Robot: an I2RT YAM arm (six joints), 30 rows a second.
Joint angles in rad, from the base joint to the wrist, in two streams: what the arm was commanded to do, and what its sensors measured. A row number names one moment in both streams.
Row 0, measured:
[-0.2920, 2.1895, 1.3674, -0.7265, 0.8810, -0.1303]
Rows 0 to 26, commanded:
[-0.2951, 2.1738, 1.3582, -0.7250, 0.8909, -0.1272]
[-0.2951, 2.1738, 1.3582, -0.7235, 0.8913, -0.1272]
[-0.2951, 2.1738, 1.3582, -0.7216, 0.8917, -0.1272]
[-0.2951, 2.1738, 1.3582, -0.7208, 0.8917, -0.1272]
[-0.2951, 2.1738, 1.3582, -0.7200, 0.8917, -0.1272]
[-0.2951, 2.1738, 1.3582, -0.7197, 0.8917, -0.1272]
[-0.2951, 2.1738, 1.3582, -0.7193, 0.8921, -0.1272]
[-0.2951, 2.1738, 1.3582, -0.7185, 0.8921, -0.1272]
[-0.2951, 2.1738, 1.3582, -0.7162, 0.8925, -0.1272]
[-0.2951, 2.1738, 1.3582, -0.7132, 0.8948, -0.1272]
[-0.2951, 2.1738, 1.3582, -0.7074, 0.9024, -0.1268]
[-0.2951, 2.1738, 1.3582, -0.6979, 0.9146, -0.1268]
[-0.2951, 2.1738, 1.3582, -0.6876, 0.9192, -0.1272]
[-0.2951, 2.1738, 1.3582, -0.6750, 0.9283, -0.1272]
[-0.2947, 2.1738, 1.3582, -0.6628, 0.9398, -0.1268]
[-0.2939, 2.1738, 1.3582, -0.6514, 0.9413, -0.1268]
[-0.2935, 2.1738, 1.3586, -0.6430, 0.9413, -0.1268]
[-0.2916, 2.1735, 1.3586, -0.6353, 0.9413, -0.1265]
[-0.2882, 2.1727, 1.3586, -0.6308, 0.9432, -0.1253]
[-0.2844, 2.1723, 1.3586, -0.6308, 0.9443, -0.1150]
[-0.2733, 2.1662, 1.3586, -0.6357, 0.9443, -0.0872]
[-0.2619, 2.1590, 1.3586, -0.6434, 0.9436, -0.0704]
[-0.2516, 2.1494, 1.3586, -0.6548, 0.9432, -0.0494]
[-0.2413, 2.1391, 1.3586, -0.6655, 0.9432, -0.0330]
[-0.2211, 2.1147, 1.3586, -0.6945, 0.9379, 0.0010]
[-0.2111, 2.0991, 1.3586, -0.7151, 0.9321, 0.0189]
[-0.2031, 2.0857, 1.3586, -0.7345, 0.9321, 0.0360]
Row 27, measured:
[-0.2333, 2.1578, 1.3643, -0.7086, 0.9329, -0.0494]
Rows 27 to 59, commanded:
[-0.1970, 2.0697, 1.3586, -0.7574, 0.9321, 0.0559]
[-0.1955, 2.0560, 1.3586, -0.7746, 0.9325, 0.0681]
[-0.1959, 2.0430, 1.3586, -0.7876, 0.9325, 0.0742]
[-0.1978, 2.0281, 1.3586, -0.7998, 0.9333, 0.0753]
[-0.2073, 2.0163, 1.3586, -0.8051, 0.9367, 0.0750]
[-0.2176, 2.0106, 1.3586, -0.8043, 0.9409, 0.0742]
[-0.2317, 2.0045, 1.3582, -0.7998, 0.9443, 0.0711]
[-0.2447, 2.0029, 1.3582, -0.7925, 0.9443, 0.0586]
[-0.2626, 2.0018, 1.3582, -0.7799, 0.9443, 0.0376]
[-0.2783, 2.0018, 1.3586, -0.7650, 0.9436, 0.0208]
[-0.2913, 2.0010, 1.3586, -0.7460, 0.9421, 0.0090]
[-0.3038, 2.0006, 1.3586, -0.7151, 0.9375, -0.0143]
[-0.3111, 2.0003, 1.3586, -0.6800, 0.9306, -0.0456]
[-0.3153, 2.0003, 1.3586, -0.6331, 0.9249, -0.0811]
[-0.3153, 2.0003, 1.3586, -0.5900, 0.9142, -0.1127]
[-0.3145, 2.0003, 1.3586, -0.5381, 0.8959, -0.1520]
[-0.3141, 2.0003, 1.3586, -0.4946, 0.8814, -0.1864]
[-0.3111, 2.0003, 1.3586, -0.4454, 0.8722, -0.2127]
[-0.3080, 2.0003, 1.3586, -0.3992, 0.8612, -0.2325]
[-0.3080, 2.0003, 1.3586, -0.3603, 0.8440, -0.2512]
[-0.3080, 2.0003, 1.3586, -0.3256, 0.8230, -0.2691]
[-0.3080, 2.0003, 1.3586, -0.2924, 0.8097, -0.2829]
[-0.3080, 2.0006, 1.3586, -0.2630, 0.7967, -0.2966]
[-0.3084, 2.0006, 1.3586, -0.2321, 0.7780, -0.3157]
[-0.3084, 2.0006, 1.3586, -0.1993, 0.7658, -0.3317]
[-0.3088, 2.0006, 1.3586, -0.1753, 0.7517, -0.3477]
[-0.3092, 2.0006, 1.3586, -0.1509, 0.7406, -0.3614]
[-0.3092, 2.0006, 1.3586, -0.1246, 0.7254, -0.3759]
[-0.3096, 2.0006, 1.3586, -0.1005, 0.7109, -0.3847]
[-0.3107, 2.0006, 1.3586, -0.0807, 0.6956, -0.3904]
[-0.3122, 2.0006, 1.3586, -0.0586, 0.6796, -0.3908]
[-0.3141, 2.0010, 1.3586, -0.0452, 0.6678, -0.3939]
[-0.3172, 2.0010, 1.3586, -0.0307, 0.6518, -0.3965]
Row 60, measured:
[-0.3176, 2.0090, 1.3579, -0.0517, 0.7307, -0.3641]
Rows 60 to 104, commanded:
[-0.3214, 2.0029, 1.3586, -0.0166, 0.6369, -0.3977]
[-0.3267, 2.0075, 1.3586, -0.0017, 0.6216, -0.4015]
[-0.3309, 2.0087, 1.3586, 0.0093, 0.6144, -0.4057]
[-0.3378, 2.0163, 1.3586, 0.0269, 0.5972, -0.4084]
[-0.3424, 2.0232, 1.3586, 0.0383, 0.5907, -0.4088]
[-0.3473, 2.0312, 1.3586, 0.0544, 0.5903, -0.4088]
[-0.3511, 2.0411, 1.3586, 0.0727, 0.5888, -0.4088]
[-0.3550, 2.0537, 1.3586, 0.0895, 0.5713, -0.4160]
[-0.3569, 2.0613, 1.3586, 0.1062, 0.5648, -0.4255]
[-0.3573, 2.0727, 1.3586, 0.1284, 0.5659, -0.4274]
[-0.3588, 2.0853, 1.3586, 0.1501, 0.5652, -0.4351]
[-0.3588, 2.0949, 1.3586, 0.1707, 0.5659, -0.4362]
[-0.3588, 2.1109, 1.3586, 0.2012, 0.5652, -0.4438]
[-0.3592, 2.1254, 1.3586, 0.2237, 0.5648, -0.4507]
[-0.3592, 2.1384, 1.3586, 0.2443, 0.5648, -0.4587]
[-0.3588, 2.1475, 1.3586, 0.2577, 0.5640, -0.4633]
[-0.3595, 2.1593, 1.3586, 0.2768, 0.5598, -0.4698]
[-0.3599, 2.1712, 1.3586, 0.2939, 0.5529, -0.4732]
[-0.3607, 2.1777, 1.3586, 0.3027, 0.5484, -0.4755]
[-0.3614, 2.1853, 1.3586, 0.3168, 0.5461, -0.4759]
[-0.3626, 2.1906, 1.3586, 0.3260, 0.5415, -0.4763]
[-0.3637, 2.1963, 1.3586, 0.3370, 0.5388, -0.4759]
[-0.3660, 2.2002, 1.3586, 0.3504, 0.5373, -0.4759]
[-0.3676, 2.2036, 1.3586, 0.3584, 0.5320, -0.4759]
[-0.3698, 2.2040, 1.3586, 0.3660, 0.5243, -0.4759]
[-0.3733, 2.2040, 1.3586, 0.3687, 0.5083, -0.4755]
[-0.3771, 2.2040, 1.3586, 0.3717, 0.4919, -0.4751]
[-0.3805, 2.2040, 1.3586, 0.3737, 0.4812, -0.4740]
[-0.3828, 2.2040, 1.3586, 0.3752, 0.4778, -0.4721]
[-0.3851, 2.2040, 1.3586, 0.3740, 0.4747, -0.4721]
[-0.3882, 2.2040, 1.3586, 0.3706, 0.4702, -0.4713]
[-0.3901, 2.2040, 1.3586, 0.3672, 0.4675, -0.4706]
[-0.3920, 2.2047, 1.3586, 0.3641, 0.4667, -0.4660]
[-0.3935, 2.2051, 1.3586, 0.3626, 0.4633, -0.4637]
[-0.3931, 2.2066, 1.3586, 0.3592, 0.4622, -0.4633]
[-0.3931, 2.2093, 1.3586, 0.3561, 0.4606, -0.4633]
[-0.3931, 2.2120, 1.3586, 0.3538, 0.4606, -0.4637]
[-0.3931, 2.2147, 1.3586, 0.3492, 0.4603, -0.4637]
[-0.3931, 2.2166, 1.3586, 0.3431, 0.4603, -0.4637]
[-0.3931, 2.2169, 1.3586, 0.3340, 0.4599, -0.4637]
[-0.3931, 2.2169, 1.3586, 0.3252, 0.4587, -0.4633]
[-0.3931, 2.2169, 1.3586, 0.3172, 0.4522, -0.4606]
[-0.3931, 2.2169, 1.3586, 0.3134, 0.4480, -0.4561]
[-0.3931, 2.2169, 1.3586, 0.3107, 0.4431, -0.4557]
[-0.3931, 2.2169, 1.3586, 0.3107, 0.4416, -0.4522]
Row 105, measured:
[-0.3946, 2.1967, 1.3575, 0.3138, 0.4633, -0.4706]
